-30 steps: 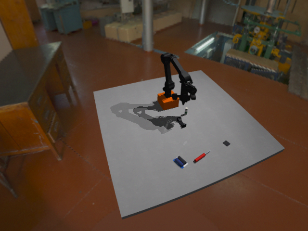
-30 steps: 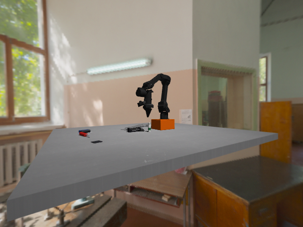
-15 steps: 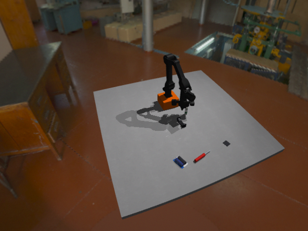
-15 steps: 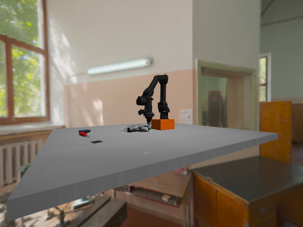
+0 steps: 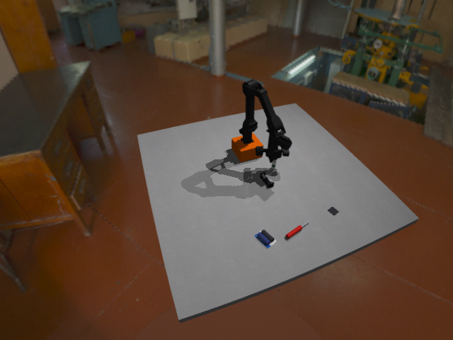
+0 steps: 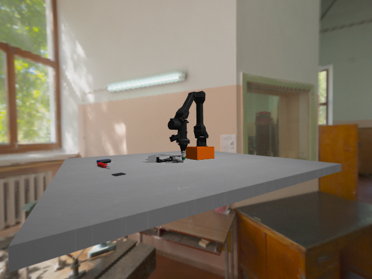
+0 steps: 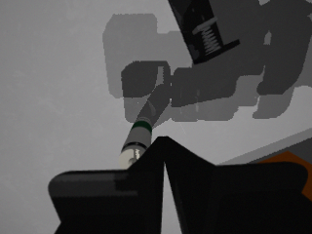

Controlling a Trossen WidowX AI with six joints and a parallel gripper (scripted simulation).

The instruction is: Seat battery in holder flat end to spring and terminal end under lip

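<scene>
Right now my gripper tip is 10 mm short of the battery, 20 mm to the right of it and 10 mm above it. From my gripper tip the other things lie so: red-handled screwdriver (440 mm ahead, 70 mm to the right, 30 mm below); then dark square cover (420 mm ahead, 160 mm to the left, 40 mm below).
</scene>
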